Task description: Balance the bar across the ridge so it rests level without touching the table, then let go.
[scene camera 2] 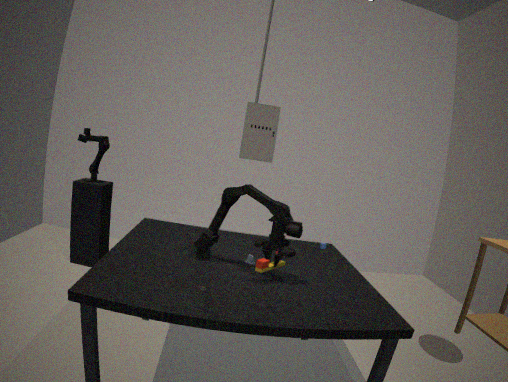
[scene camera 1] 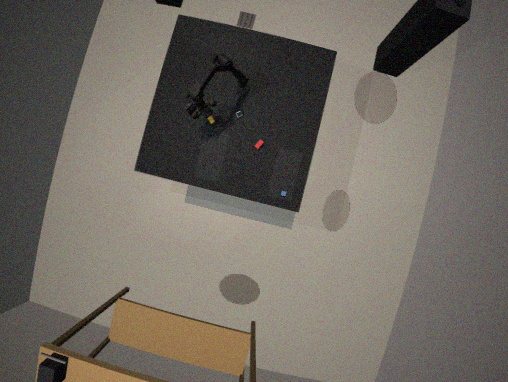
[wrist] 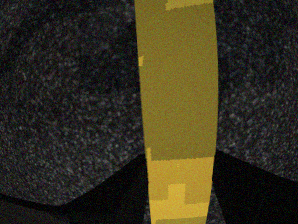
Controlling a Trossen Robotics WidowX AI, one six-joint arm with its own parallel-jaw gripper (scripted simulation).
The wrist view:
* gripper: 179, 160
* yellow bar: 178, 54, held by the gripper
